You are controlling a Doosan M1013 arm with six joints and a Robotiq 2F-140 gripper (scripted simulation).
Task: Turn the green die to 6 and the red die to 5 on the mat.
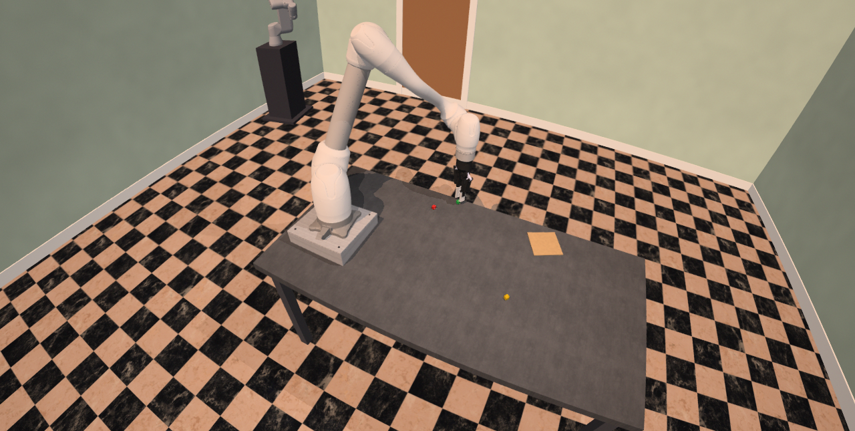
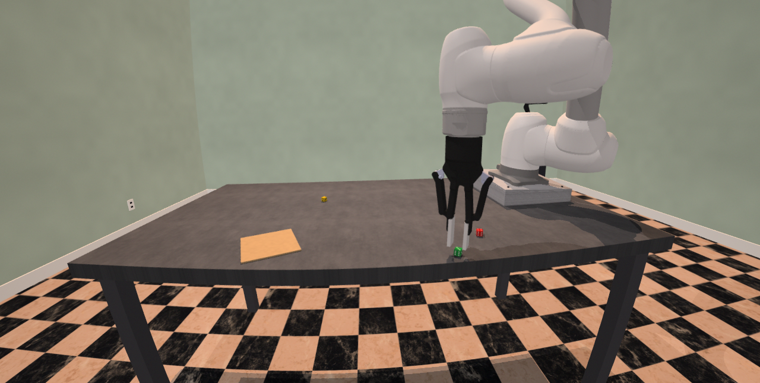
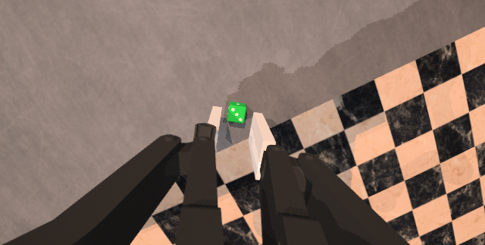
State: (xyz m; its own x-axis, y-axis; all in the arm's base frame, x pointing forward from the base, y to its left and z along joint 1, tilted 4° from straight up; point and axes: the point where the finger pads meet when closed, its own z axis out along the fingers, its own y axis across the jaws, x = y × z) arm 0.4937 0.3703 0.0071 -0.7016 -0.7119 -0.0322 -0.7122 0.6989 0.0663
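Right now the green die is 5 cm below my hand. Round my hand: yellow die (29 cm ahead, 51 cm to the right, 5 cm below); red die (11 cm behind, 8 cm to the right, 5 cm below); orange mat (44 cm ahead, 17 cm to the right, 6 cm below).
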